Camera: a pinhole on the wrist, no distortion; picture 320 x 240 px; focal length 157.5 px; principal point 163.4 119.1 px. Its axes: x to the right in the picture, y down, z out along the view. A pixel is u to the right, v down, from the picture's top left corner.
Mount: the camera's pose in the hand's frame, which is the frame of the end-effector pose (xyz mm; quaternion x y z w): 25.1 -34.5 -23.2 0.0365 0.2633 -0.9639 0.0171
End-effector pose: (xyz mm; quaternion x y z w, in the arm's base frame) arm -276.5 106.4 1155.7 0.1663 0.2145 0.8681 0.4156
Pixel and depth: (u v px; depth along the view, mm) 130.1 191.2 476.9
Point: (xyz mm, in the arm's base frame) 93.0 519.1 1172.8
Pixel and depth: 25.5 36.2 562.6
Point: -214.3 661.2 1730.3
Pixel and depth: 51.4 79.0 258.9
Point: -205.0 374.5 1332.7
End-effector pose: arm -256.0 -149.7 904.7 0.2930 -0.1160 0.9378 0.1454
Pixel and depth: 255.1 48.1 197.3
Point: -58.2 -170.8 996.7
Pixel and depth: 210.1 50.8 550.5
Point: 214.0 -252.5 1258.9
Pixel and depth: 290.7 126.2 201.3
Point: -20.7 -83.4 943.2
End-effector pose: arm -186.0 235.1 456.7 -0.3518 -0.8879 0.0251 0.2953
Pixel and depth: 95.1 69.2 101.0
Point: -301.5 244.2 433.5
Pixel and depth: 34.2 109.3 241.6
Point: -504.7 294.9 426.3
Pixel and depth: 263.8 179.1 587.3
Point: -477.9 -346.8 123.3
